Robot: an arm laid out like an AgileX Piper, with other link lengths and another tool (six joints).
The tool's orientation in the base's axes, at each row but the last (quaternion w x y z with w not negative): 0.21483 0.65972 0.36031 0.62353; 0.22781 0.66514 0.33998 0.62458; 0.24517 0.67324 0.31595 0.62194; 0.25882 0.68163 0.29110 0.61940; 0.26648 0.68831 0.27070 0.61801; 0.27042 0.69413 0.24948 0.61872; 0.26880 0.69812 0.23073 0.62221; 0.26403 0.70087 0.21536 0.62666; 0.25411 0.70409 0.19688 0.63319; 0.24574 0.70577 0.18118 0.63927; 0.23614 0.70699 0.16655 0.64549; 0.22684 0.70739 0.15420 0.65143; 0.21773 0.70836 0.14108 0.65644
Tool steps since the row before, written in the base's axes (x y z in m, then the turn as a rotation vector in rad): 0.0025 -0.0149 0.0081 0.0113 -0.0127 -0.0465; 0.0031 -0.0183 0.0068 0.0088 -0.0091 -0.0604; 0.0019 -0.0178 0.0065 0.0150 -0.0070 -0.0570; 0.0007 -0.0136 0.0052 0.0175 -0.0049 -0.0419; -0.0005 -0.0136 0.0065 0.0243 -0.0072 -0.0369; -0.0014 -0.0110 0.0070 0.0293 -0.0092 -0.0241; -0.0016 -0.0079 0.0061 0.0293 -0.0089 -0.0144; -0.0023 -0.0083 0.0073 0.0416 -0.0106 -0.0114; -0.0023 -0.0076 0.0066 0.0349 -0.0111 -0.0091; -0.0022 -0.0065 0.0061 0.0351 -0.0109 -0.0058; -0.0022 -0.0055 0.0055 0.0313 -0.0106 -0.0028; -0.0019 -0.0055 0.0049 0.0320 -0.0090 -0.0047; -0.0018 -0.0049 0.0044 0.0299 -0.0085 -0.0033
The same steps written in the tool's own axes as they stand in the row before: -0.0058 0.0161 -0.0011 -0.0409 -0.0235 0.0150; -0.0089 0.0176 0.0000 -0.0476 -0.0364 0.0146; -0.0085 0.0170 0.0001 -0.0436 -0.0347 0.0205; -0.0061 0.0132 0.0001 -0.0315 -0.0251 0.0215; -0.0050 0.0142 -0.0007 -0.0289 -0.0197 0.0279; -0.0026 0.0128 -0.0013 -0.0205 -0.0094 0.0319; -0.0008 0.0100 -0.0014 -0.0131 -0.0032 0.0310; 0.0000 0.0111 -0.0020 -0.0104 -0.0004 0.0432; 0.0004 0.0101 -0.0019 -0.0096 0.0017 0.0364; 0.0010 0.0089 -0.0018 -0.0068 0.0035 0.0364; 0.0014 0.0078 -0.0018 -0.0046 0.0051 0.0324; 0.0012 0.0074 -0.0015 -0.0053 0.0027 0.0330; 0.0013 0.0066 -0.0014 -0.0041 0.0032 0.0308
